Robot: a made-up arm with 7 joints.
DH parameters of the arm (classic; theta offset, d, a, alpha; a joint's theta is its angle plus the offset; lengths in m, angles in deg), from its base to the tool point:
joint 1: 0 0.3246 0 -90
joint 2: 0 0 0 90
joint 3: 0 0.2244 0.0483 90
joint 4: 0 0 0.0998 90
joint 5: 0 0.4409 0 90
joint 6: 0 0 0.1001 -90
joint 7: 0 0.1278 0 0
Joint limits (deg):
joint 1: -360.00..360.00
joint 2: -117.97..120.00
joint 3: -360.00..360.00
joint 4: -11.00..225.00
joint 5: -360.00..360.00
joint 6: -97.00..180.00
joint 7: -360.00..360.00
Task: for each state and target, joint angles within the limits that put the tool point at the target. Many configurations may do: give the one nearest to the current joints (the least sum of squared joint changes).
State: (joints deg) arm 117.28 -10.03 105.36 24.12 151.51 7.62 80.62
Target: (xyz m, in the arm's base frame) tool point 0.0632 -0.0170 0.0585
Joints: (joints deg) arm 115.90 15.64 98.37 -6.00 171.28 -30.53 80.62
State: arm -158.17 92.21 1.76 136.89 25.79 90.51 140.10
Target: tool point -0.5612 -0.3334 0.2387
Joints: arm -158.72 62.26 5.84 138.20 24.91 124.16 140.10
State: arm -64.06 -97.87 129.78 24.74 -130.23 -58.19 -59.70
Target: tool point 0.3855 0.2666 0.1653
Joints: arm -54.22 -95.22 93.37 61.30 -123.13 -37.50 -59.70
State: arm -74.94 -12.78 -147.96 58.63 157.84 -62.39 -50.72
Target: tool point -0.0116 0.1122 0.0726
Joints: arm -82.66 -28.86 -162.85 28.74 155.14 -59.26 -50.72
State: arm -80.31 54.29 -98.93 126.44 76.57 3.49 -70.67
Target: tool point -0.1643 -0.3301 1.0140
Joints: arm -72.22 41.74 -115.09 134.55 79.05 -15.38 -70.67
